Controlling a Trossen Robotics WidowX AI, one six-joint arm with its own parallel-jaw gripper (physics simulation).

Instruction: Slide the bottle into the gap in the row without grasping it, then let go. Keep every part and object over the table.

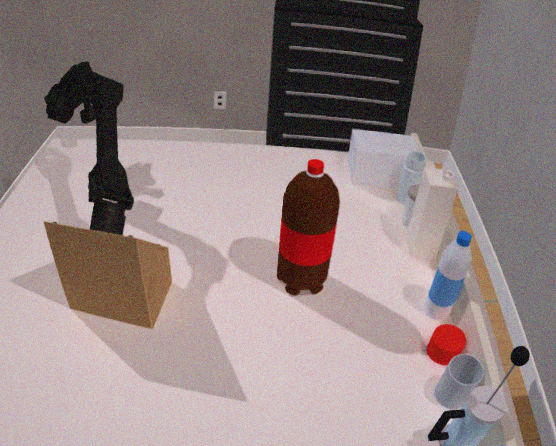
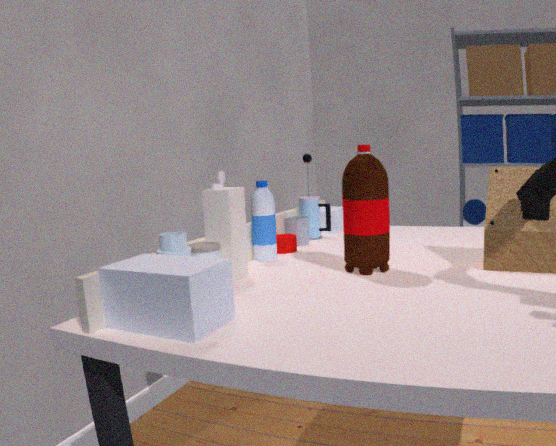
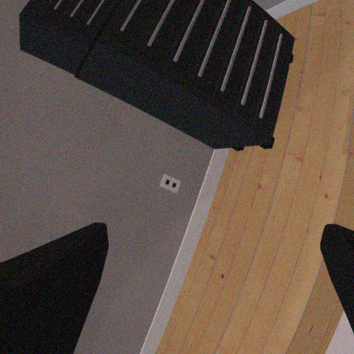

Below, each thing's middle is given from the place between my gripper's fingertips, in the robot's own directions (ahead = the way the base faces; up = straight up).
My hand is 700 mm short of the brown bottle (image 1: 311, 202), 460 mm to the left of it and 40 mm above it. From my hand the other things lie so: clear glass vessel (image 1: 412, 168) 950 mm ahead, 120 mm below, 70 mm to the right; pale box (image 2: 185, 298) 870 mm ahead, 130 mm below, 40 mm to the left; tall white carton (image 2: 224, 208) 980 mm ahead, 280 mm to the right, 60 mm below.
